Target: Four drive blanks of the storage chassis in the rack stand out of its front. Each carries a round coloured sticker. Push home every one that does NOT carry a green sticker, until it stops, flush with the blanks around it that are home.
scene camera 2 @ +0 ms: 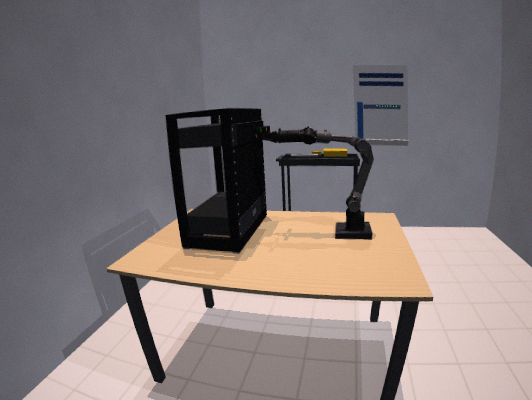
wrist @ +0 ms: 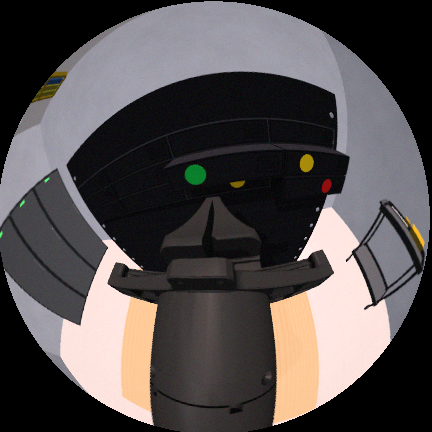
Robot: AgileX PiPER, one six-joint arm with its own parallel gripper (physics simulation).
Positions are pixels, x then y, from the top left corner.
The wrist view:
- my gripper: 213,204
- red-stickered blank: 298,186
